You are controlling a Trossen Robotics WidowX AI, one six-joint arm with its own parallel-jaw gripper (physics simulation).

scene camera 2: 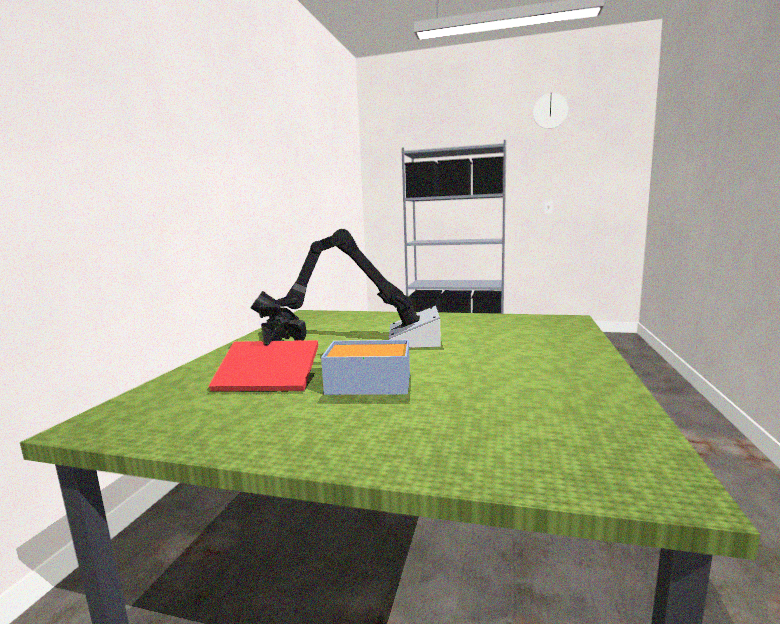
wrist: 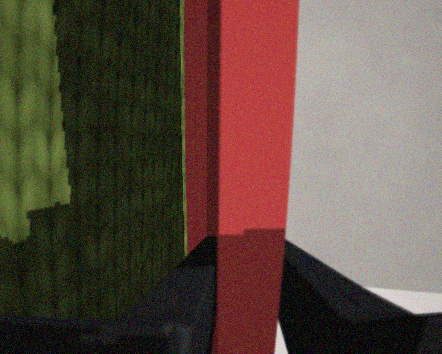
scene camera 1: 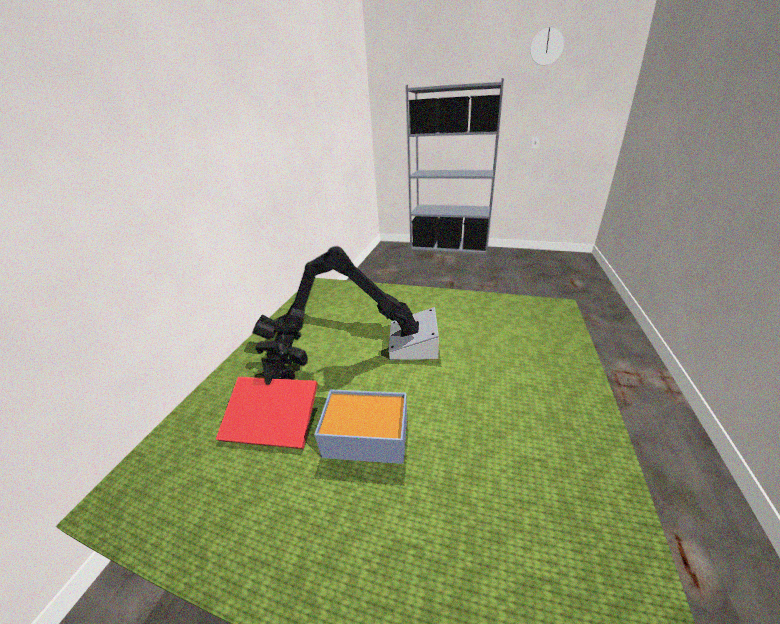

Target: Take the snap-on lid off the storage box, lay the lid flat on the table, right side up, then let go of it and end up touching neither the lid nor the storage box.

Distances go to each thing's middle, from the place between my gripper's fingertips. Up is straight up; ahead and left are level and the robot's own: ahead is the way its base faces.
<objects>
Right now my hand is 6 cm short of the red lid (scene camera 1: 278,414), 2 cm to the right of it and 3 cm above it.
</objects>
